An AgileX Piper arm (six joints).
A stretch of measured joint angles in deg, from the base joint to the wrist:
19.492, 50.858, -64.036, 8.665, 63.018, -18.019
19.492, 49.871, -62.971, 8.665, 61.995, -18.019
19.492, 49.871, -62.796, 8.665, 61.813, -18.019
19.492, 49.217, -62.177, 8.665, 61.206, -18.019
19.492, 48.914, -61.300, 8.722, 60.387, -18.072
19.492, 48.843, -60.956, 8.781, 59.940, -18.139
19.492, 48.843, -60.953, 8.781, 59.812, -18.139
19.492, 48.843, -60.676, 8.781, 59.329, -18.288
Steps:
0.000, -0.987, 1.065, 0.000, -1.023, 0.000
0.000, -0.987, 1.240, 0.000, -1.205, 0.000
0.000, -1.641, 1.859, 0.000, -1.812, 0.000
0.000, -1.944, 2.736, 0.057, -2.631, -0.053
0.000, -2.015, 3.080, 0.116, -3.078, -0.120
0.000, -2.015, 3.083, 0.116, -3.206, -0.120
0.000, -2.015, 3.360, 0.116, -3.689, -0.269

